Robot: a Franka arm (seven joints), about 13 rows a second.
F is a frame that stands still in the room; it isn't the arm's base.
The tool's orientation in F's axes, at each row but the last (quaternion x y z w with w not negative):
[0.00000, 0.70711, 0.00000, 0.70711]
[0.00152, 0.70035, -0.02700, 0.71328]
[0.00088, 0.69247, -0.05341, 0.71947]
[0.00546, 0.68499, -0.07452, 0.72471]
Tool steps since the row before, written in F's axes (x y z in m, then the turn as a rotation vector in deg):
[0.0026, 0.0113, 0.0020, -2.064, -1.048, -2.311]
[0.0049, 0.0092, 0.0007, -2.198, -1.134, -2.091]
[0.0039, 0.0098, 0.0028, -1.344, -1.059, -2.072]
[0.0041, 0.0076, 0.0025, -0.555, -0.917, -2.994]
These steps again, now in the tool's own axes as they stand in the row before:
[-0.0020, 0.0113, 0.0026, 2.311, -1.048, -2.064]
[-0.0009, 0.0094, 0.0045, 2.092, -1.147, -2.190]
[-0.0034, 0.0098, 0.0033, 2.097, -1.007, -1.344]
[-0.0030, 0.0078, 0.0034, 3.039, -0.689, -0.634]

